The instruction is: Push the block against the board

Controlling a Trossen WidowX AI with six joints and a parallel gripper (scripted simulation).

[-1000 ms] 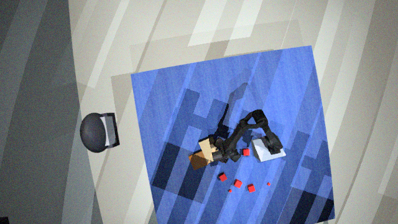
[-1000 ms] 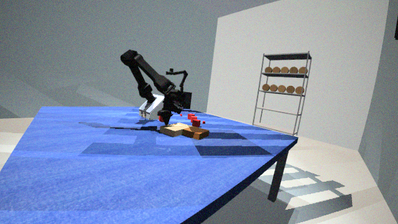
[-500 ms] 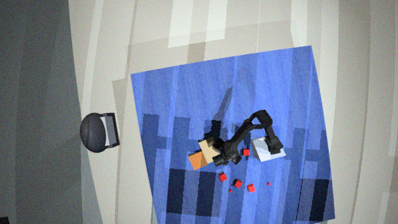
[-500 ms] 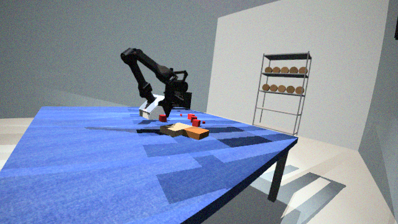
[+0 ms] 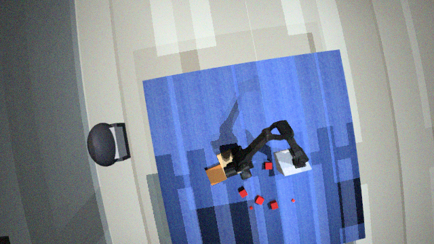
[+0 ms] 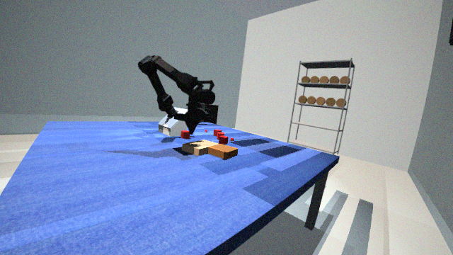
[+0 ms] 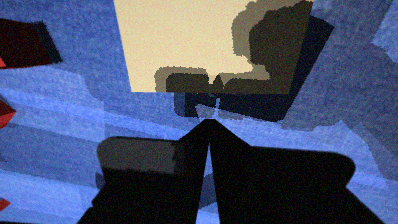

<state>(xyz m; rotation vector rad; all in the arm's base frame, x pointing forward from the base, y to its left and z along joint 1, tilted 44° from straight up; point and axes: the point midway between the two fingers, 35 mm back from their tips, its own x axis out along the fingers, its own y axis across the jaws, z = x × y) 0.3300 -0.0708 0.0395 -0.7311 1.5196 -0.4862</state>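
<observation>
The tan board lies 70 mm ahead of my gripper tip, 20 mm to the left of it and 50 mm below it. From my gripper tip the other things lie so: orange square block 160 mm ahead, 70 mm to the left, 50 mm below.
</observation>
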